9 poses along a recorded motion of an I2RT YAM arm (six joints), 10 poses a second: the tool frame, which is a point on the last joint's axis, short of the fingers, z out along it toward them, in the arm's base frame.
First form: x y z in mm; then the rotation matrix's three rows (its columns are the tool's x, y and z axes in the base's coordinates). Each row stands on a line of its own.
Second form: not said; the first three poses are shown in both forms.
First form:
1:
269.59 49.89 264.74
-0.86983 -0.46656 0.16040
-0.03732 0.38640 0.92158
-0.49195 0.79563 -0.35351
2:
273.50 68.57 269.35
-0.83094 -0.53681 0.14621
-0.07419 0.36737 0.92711
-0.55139 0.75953 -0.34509
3:
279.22 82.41 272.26
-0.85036 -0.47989 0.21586
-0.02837 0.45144 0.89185
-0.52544 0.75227 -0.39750
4:
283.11 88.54 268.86
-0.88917 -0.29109 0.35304
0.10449 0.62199 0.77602
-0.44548 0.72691 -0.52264
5:
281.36 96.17 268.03
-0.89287 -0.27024 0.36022
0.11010 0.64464 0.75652
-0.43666 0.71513 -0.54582
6:
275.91 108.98 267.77
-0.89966 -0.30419 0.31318
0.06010 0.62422 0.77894
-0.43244 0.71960 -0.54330
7:
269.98 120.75 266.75
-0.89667 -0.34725 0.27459
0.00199 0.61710 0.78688
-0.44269 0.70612 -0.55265
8:
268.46 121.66 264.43
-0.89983 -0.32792 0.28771
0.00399 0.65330 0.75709
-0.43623 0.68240 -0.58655
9:
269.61 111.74 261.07
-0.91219 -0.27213 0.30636
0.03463 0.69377 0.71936
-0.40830 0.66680 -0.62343
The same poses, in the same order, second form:
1: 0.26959 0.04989 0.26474 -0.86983 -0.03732 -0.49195 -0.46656 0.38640 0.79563
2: 0.27350 0.06857 0.26935 -0.83094 -0.07419 -0.55139 -0.53681 0.36737 0.75953
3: 0.27922 0.08241 0.27226 -0.85036 -0.02837 -0.52544 -0.47989 0.45144 0.75227
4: 0.28311 0.08854 0.26886 -0.88917 0.10449 -0.44548 -0.29109 0.62199 0.72691
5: 0.28136 0.09617 0.26803 -0.89287 0.11010 -0.43666 -0.27024 0.64464 0.71513
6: 0.27591 0.10898 0.26777 -0.89966 0.06010 -0.43244 -0.30419 0.62422 0.71960
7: 0.26998 0.12075 0.26675 -0.89667 0.00199 -0.44269 -0.34725 0.61710 0.70612
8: 0.26846 0.12166 0.26443 -0.89983 0.00399 -0.43623 -0.32792 0.65330 0.68240
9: 0.26961 0.11174 0.26107 -0.91219 0.03463 -0.40830 -0.27213 0.69377 0.66680
